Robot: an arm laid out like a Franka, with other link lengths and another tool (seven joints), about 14 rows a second.
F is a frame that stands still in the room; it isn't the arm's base.
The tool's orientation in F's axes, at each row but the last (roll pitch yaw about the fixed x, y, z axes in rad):
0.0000, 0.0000, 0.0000
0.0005, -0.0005, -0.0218
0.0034, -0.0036, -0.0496
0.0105, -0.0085, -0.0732
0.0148, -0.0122, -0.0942
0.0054, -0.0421, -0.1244
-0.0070, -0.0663, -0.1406
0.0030, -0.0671, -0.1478
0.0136, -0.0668, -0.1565
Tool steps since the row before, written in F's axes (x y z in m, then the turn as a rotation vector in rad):
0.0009, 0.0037, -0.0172, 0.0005, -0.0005, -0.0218
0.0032, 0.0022, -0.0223, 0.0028, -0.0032, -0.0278
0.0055, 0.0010, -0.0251, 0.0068, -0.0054, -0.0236
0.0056, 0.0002, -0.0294, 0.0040, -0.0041, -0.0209
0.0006, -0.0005, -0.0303, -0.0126, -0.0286, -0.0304
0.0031, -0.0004, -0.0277, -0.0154, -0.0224, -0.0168
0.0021, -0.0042, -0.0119, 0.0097, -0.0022, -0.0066
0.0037, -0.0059, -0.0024, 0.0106, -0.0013, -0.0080
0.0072, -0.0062, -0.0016, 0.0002, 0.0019, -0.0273
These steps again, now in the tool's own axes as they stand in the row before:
0.0009, 0.0037, -0.0172, 0.0005, -0.0005, -0.0218
0.0031, 0.0023, -0.0223, 0.0029, -0.0032, -0.0278
0.0054, 0.0012, -0.0251, 0.0070, -0.0051, -0.0236
0.0053, 0.0003, -0.0295, 0.0041, -0.0040, -0.0209
0.0003, -0.0009, -0.0303, -0.0102, -0.0301, -0.0298
0.0020, -0.0002, -0.0278, -0.0132, -0.0242, -0.0161
0.0019, -0.0038, -0.0121, 0.0095, -0.0008, -0.0072
0.0044, -0.0053, -0.0027, 0.0101, 0.0002, -0.0087
0.0080, -0.0050, -0.0021, -0.0019, 0.0015, -0.0273

